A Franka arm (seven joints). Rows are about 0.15 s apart.
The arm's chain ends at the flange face. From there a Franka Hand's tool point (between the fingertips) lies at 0.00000 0.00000 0.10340 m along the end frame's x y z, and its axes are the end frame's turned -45 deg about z.
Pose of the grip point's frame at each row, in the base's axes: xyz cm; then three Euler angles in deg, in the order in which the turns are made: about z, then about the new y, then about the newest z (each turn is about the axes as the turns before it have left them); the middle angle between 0 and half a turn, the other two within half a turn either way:
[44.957 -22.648 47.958 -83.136 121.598 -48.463]
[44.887 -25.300 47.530 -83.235 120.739 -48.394]
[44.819 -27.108 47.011 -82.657 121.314 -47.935]
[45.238 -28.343 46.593 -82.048 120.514 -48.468]
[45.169 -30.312 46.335 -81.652 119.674 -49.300]
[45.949 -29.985 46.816 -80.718 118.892 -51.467]
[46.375 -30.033 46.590 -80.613 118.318 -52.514]
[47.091 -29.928 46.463 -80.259 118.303 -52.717]
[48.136 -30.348 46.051 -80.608 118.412 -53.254]
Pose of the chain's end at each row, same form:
[43.904 -13.904 53.376 -83.136 121.598 -3.463]
[43.840 -16.475 52.815 -83.235 120.739 -3.394]
[43.690 -18.347 52.385 -82.657 121.314 -2.935]
[44.006 -19.521 51.843 -82.048 120.514 -3.468]
[43.865 -21.423 51.454 -81.652 119.674 -4.300]
[44.489 -21.051 51.812 -80.718 118.892 -6.467]
[44.890 -21.052 51.495 -80.613 118.318 -7.514]
[45.551 -20.955 51.366 -80.259 118.303 -7.717]
[46.652 -21.375 50.971 -80.608 118.412 -8.254]

